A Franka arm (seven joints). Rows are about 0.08 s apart.
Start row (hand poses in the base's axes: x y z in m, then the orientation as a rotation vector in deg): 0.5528 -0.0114 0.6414 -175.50 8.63 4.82
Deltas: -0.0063 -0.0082 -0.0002 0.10 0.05 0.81; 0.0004 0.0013 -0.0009 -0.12 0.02 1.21; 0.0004 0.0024 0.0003 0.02 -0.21 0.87; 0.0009 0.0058 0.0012 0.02 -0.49 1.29; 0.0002 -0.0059 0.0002 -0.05 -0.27 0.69; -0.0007 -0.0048 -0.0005 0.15 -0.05 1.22; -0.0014 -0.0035 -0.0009 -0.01 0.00 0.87; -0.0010 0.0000 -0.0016 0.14 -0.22 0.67
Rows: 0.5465 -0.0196 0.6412 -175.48 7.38 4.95; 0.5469 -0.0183 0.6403 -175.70 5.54 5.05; 0.5473 -0.0159 0.6406 -175.74 4.19 4.78; 0.5482 -0.0101 0.6418 -175.80 2.18 4.10; 0.5484 -0.0160 0.6420 -175.88 1.11 3.72; 0.5477 -0.0208 0.6415 -175.76 -0.77 3.71; 0.5463 -0.0243 0.6406 -175.78 -2.10 3.76; 0.5453 -0.0243 0.6390 -175.65 -3.14 3.46
